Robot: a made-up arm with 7 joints. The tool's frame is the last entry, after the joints.
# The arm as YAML. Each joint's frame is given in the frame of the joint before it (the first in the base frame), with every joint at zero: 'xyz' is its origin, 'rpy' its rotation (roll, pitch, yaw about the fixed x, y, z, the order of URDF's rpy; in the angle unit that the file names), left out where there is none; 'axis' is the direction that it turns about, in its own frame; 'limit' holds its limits. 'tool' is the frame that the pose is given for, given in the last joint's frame.
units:
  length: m
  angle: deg
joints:
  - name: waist
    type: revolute
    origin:
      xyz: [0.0, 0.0, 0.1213]
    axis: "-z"
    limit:
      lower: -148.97
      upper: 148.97
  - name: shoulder
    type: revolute
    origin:
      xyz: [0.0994, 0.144, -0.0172]
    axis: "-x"
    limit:
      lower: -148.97
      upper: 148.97
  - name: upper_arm
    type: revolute
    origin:
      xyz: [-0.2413, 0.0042, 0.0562]
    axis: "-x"
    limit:
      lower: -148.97
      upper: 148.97
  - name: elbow
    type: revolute
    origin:
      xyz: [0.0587, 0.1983, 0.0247]
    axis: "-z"
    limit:
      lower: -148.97
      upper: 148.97
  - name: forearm
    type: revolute
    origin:
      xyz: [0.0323, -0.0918, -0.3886]
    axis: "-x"
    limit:
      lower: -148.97
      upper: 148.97
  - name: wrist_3
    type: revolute
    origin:
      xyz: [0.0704, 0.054, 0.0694]
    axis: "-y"
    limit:
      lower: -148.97
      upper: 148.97
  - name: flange
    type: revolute
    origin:
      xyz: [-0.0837, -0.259, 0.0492]
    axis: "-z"
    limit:
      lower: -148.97
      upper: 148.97
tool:
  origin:
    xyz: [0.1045, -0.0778, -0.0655]
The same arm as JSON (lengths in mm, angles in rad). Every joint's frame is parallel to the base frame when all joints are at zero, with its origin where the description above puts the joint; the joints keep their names.
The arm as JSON. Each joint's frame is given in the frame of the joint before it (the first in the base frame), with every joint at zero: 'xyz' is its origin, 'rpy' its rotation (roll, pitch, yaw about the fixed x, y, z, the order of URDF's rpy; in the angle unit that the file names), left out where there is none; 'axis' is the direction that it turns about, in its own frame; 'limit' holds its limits. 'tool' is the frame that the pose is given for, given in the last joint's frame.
{"units": {"length": "mm", "angle": "rad"}, "joints": [
  {"name": "waist", "type": "revolute", "origin": {"xyz": [0.0, 0.0, 121.3]}, "axis": "-z", "limit": {"lower": -2.6, "upper": 2.6}},
  {"name": "shoulder", "type": "revolute", "origin": {"xyz": [99.4, 144.0, -17.2]}, "axis": "-x", "limit": {"lower": -2.6, "upper": 2.6}},
  {"name": "upper_arm", "type": "revolute", "origin": {"xyz": [-241.3, 4.2, 56.2]}, "axis": "-x", "limit": {"lower": -2.6, "upper": 2.6}},
  {"name": "elbow", "type": "revolute", "origin": {"xyz": [58.7, 198.3, 24.7]}, "axis": "-z", "limit": {"lower": -2.6, "upper": 2.6}},
  {"name": "forearm", "type": "revolute", "origin": {"xyz": [32.3, -91.8, -388.6]}, "axis": "-x", "limit": {"lower": -2.6, "upper": 2.6}},
  {"name": "wrist_3", "type": "revolute", "origin": {"xyz": [70.4, 54.0, 69.4]}, "axis": "-y", "limit": {"lower": -2.6, "upper": 2.6}},
  {"name": "flange", "type": "revolute", "origin": {"xyz": [-83.7, -259.0, 49.2]}, "axis": "-z", "limit": {"lower": -2.6, "upper": 2.6}}
], "tool": {"origin": {"xyz": [104.5, -77.8, -65.5]}}}

